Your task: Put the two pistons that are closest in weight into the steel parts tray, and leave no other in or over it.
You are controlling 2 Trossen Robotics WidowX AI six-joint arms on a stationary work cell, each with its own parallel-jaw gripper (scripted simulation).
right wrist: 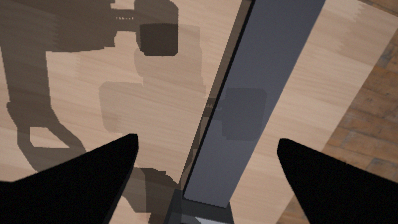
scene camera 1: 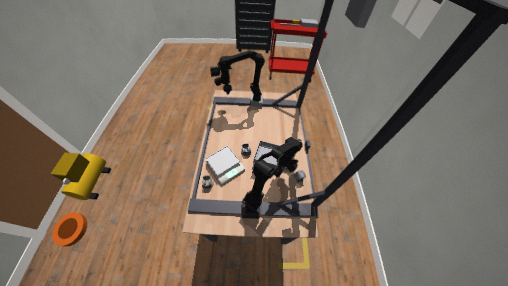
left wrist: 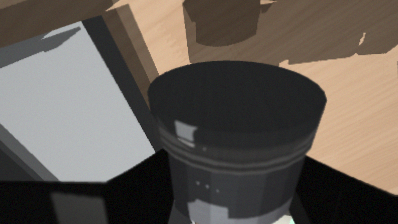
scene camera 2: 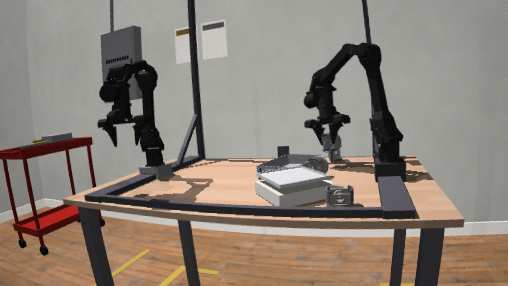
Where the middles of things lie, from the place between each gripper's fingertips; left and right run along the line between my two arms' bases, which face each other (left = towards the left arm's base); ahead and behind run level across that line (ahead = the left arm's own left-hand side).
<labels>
Right now the scale plate [scene camera 2: 286, 177] is 340 mm ahead of my left hand [scene camera 2: 327, 144], 80 mm below it and 60 mm to the right of it. Round my left hand: steel parts tray [left wrist: 75, 120] 150 mm to the right, 120 mm below, 10 mm ahead; white scale [scene camera 2: 296, 195] 340 mm ahead, 100 mm below, 50 mm to the right.
Right now my right hand is 560 mm to the right of the scale plate, 140 mm above it and 40 mm past it. From my right hand the other things lie so: steel parts tray 480 mm to the left, 370 mm behind, 190 mm below; then white scale 570 mm to the left, 160 mm below, 50 mm behind.
</labels>
